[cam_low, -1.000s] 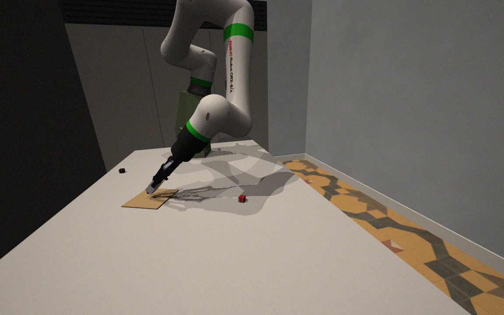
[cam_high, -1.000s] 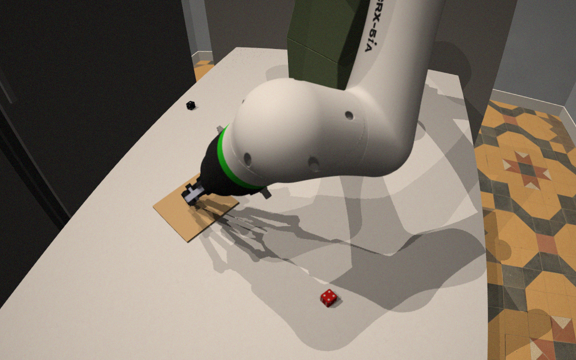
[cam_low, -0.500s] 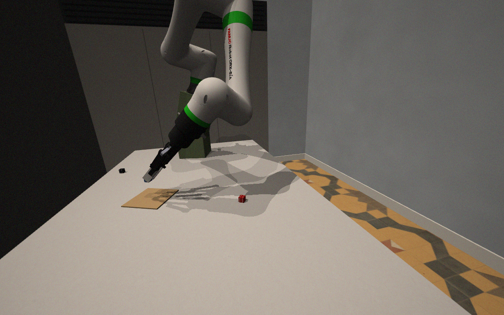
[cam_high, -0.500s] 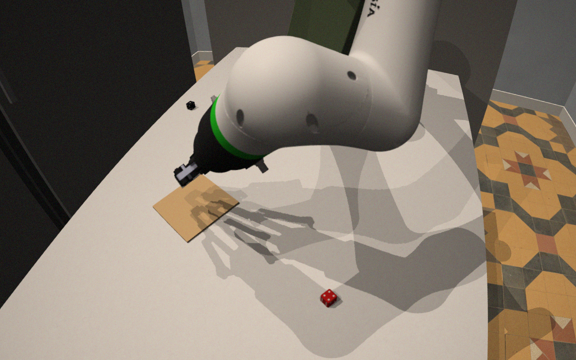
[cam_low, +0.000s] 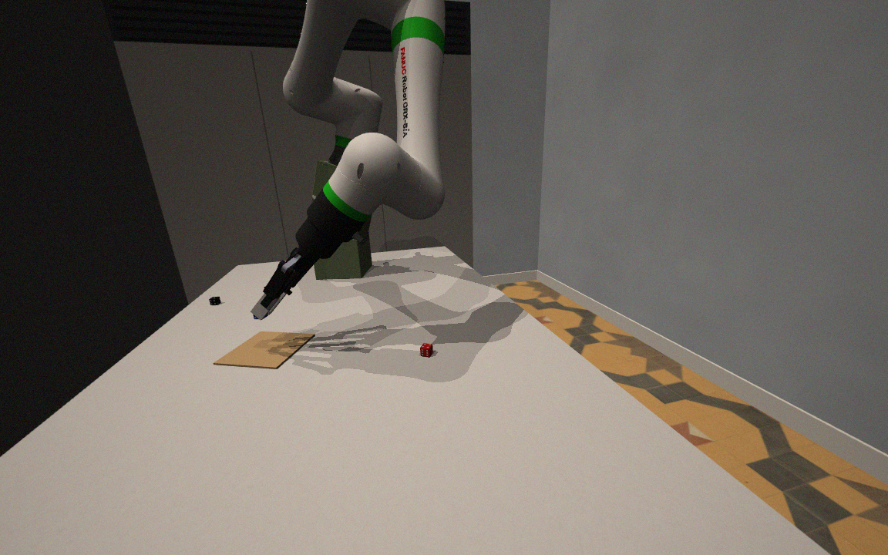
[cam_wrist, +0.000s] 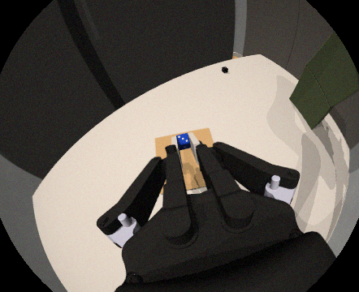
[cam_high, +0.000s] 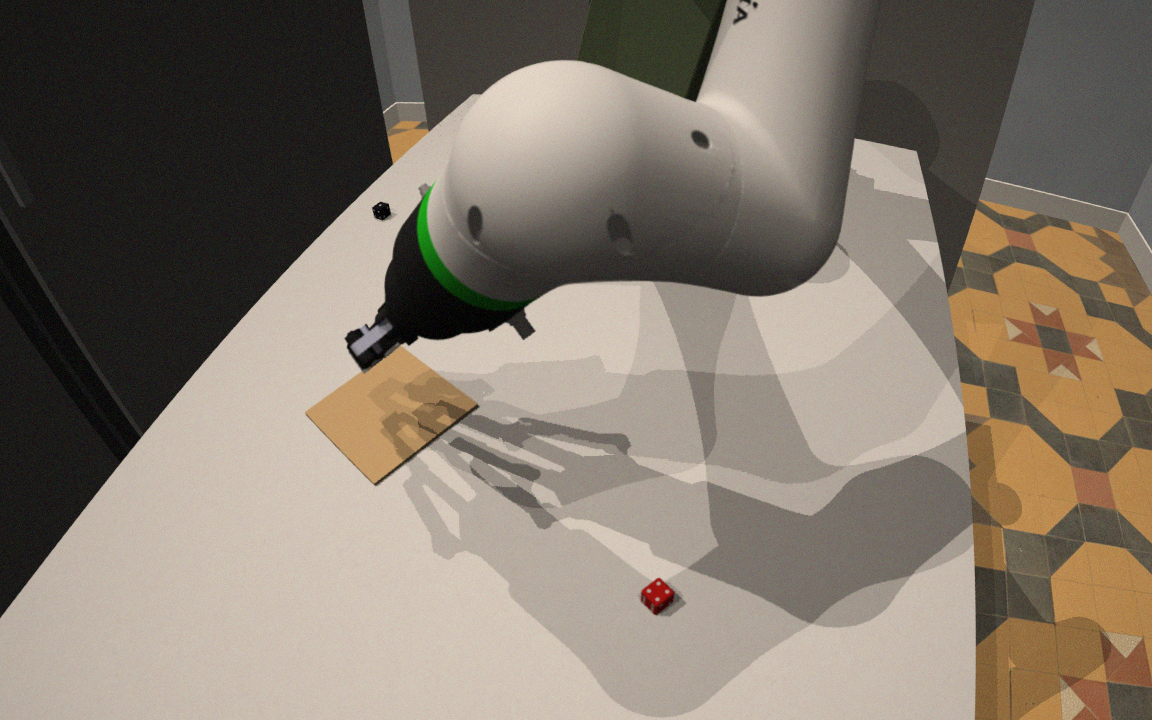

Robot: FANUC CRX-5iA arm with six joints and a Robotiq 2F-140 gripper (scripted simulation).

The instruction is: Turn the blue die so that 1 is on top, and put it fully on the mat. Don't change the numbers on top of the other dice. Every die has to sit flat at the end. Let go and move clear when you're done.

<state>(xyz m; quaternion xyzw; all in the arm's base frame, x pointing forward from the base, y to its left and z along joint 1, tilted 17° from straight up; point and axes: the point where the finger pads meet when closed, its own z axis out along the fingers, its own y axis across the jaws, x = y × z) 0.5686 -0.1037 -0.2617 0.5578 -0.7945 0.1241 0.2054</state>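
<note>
Right now the blue die is 10 mm behind my hand, 20 mm to the right of it and 20 mm below it. The rest, counted from my hand: mat: 10 mm behind, 20 mm to the right, 110 mm below; then red die: 110 mm ahead, 300 mm to the left, 100 mm below; then black die: 350 mm behind, 250 mm to the right, 100 mm below.
</note>
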